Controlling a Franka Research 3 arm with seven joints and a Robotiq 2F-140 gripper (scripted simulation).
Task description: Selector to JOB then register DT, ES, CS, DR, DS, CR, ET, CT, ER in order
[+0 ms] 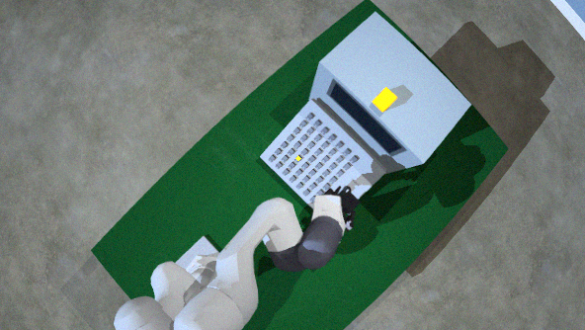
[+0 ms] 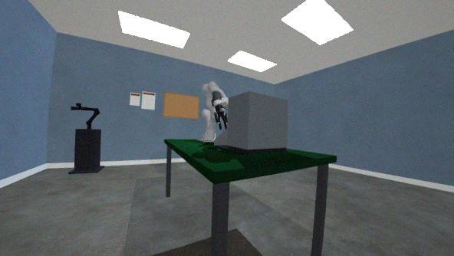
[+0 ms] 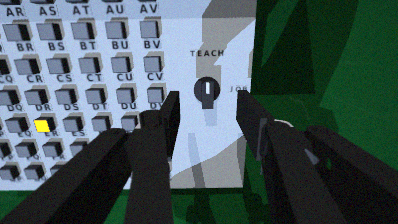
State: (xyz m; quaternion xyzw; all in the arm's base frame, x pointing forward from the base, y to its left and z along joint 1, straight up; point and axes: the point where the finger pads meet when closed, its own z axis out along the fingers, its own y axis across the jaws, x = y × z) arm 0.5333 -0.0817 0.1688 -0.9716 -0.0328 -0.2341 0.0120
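Now: the round selector knob 4 cm ahead of my hand and 6 cm below it. Also, from my hand: key: 1 cm behind, 19 cm to the left, 9 cm below; then sloping keyboard: 5 cm ahead, 12 cm to the left, 11 cm below.
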